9 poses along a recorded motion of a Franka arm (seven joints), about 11 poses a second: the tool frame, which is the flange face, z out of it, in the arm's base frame.
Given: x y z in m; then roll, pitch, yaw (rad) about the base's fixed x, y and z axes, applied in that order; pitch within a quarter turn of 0, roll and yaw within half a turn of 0.
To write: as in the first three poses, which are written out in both.
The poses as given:
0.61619 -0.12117 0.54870 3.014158 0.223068 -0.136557
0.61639 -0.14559 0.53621 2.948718 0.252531 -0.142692
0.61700 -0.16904 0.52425 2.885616 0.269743 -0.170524
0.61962 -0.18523 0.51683 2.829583 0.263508 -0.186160
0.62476 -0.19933 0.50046 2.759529 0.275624 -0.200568
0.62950 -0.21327 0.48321 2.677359 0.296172 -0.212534
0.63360 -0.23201 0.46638 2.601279 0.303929 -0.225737
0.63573 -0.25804 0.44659 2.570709 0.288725 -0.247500
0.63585 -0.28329 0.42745 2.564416 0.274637 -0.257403
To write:
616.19 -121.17 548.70 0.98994 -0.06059 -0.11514 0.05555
616.39 -145.59 536.21 0.98578 -0.05829 -0.13184 0.08634
617.00 -169.04 524.25 0.98070 -0.06659 -0.14365 0.11466
619.62 -185.23 516.83 0.97695 -0.07070 -0.14353 0.14130
624.76 -199.33 500.46 0.97023 -0.07141 -0.15303 0.17362
629.50 -213.27 483.21 0.96070 -0.06834 -0.16691 0.21101
633.60 -232.01 466.38 0.95111 -0.06715 -0.17467 0.24570
635.73 -258.04 446.59 0.94729 -0.07701 -0.17138 0.25948
635.85 -283.29 427.45 0.94677 -0.08324 -0.16632 0.26275

